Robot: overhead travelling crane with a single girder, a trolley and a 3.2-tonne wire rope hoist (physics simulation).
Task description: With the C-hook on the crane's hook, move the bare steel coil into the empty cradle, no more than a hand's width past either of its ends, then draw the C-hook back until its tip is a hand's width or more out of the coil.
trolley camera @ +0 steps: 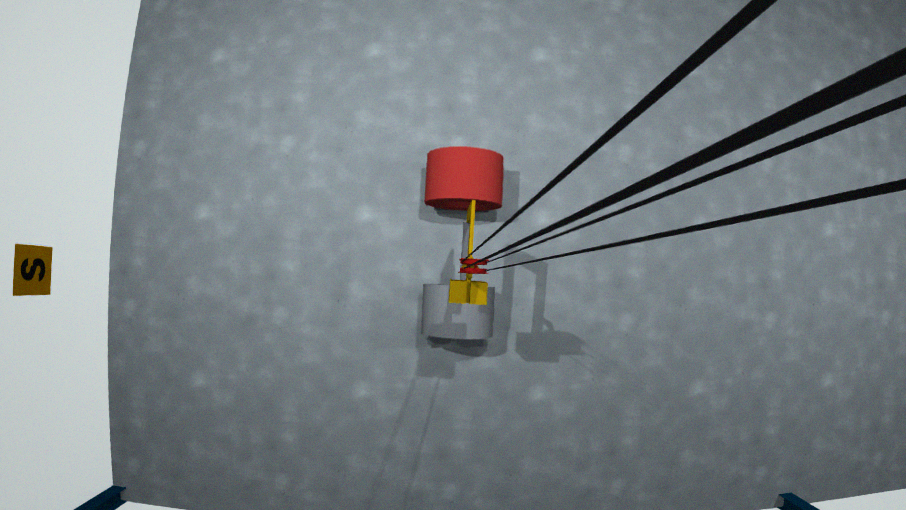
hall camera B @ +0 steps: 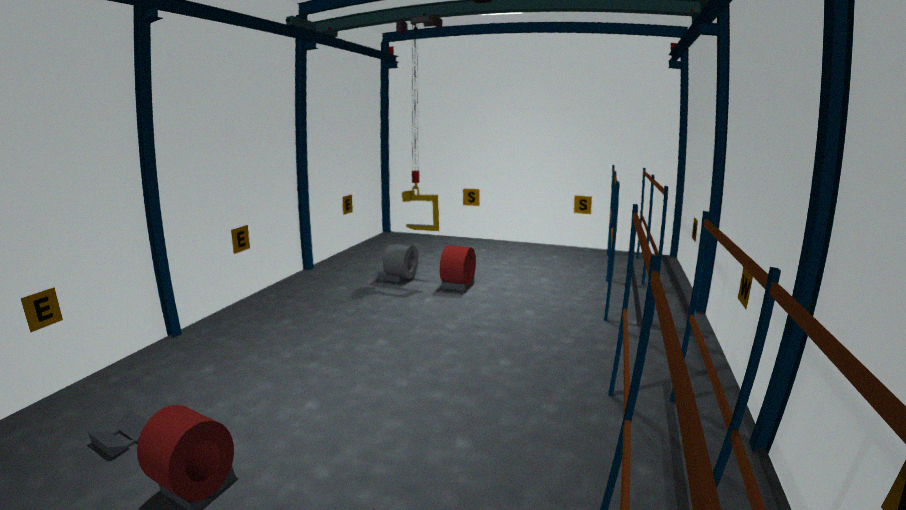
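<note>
The bare steel coil (hall camera B: 396, 261) (trolley camera: 437, 313) lies on its side on a low grey support at the far left of the hall, its bore facing sideways. The empty cradle (hall camera B: 109, 444) is on the floor at the near left in the hall view; it does not show in the trolley view. The yellow C-hook (hall camera B: 435, 212) (trolley camera: 471, 231) hangs from the red hook block (hall camera B: 415, 176) (trolley camera: 473, 266), empty and above coil height. Its upright back is on the red coil's side, and its lower prong points toward the steel coil's side. In the trolley view its counterweight overlaps the steel coil.
A red coil (hall camera B: 457, 266) (trolley camera: 464, 174) stands beside the steel coil, across a gap. Another red coil (hall camera B: 168, 443) stands close beside the empty cradle. Racks with orange beams (hall camera B: 679, 380) run along the right side. Blue columns (hall camera B: 301, 158) line the left wall.
</note>
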